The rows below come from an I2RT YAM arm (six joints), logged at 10 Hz.
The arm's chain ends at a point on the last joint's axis. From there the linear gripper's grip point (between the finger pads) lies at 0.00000 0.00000 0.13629 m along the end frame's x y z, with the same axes.
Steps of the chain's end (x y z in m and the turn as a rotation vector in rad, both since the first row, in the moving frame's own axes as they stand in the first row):
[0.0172 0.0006 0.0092 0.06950 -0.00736 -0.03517]
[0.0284 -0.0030 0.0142 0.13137 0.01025 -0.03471]
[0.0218 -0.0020 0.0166 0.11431 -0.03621 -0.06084]
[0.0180 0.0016 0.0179 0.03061 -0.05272 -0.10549]
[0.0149 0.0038 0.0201 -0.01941 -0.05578 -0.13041]
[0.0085 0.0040 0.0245 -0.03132 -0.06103 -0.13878]
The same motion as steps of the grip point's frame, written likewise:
[0.0160 -0.0088 0.0089 0.06950 -0.00736 -0.03517]
[0.0295 -0.0209 0.0130 0.13137 0.01025 -0.03471]
[0.0164 -0.0174 0.0156 0.11431 -0.03621 -0.06084]
[0.0106 -0.0022 0.0176 0.03061 -0.05272 -0.10549]
[0.0075 0.0069 0.0199 -0.01941 -0.05578 -0.13041]
[0.0005 0.0088 0.0242 -0.03132 -0.06103 -0.13878]

